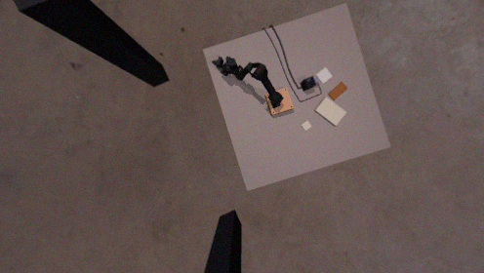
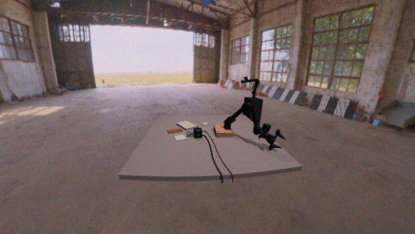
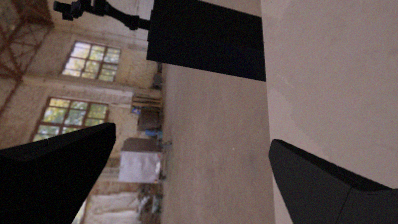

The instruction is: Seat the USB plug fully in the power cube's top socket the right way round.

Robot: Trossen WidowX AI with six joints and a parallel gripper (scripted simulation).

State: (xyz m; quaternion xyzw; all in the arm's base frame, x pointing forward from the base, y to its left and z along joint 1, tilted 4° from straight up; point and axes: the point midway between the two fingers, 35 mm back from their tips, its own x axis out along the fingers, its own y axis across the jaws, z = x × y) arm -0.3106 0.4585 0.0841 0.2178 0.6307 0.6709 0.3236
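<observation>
Now: gripper tip 660 mm short of the USB plug, 430 mm to the left of it and 10 mm below it. Also, from my gripper tip: small white piece: 520 mm ahead, 770 mm to the right, 80 mm below; cream box: 750 mm ahead, 740 mm to the right, 80 mm below; orange block: 890 mm ahead, 600 mm to the right, 80 mm below.
</observation>
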